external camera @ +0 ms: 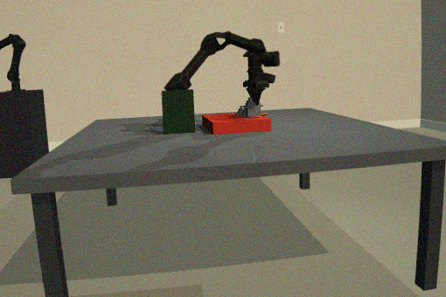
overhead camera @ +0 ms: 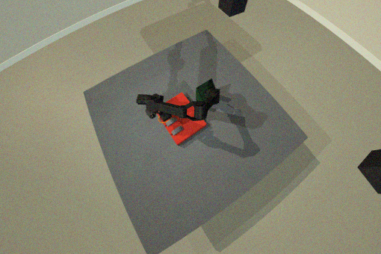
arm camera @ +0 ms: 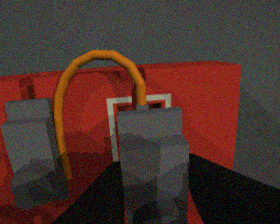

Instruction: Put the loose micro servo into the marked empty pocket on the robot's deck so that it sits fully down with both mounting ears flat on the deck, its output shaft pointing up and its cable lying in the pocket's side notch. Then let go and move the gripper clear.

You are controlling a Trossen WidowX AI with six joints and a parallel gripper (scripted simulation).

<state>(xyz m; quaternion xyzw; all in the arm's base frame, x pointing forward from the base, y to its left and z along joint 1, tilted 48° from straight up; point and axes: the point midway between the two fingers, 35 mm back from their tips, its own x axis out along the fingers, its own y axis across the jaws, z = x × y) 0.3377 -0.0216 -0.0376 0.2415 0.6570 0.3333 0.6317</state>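
My gripper tip is 13 cm past the red deck, 8 cm above it and 6 cm to the right of it.
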